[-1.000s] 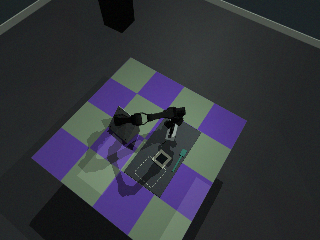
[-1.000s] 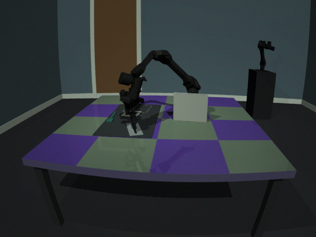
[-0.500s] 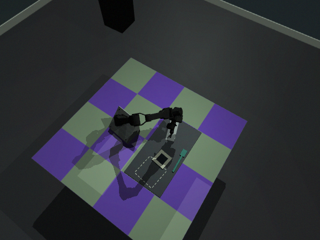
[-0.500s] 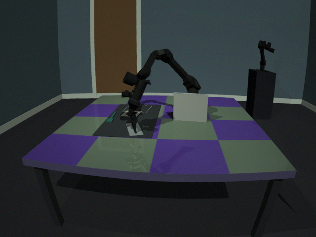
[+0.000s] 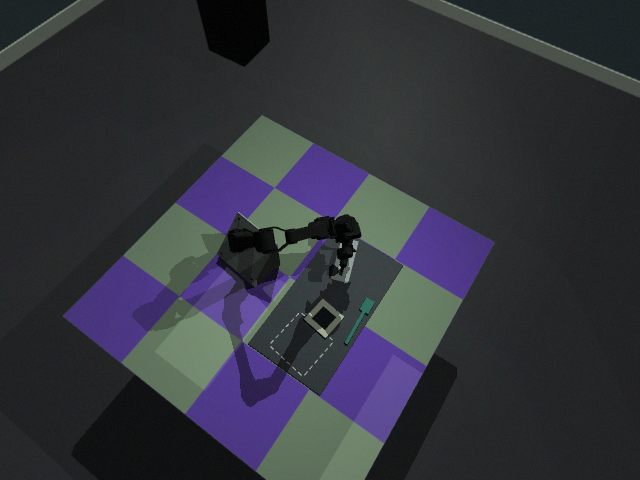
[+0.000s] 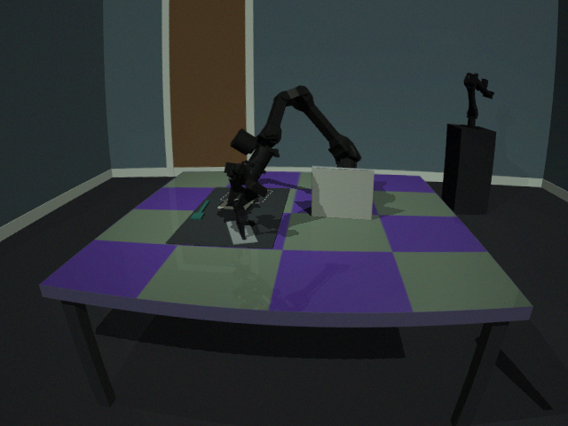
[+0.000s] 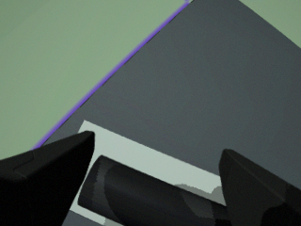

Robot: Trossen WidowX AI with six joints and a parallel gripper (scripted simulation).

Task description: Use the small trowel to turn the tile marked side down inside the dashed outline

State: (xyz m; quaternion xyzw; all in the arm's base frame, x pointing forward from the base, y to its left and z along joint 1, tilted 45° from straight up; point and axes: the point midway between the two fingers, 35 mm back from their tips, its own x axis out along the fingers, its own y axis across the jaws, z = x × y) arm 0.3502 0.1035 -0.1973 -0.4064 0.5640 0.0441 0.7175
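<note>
Now: the green trowel 160 mm ahead of my gripper tip, 220 mm to the right of it and 90 mm below it. The rest, counted from my gripper tip: dark mat: 30 mm ahead, 240 mm to the right, 120 mm below; tile: 40 mm ahead, 310 mm to the right, 90 mm below.
</note>
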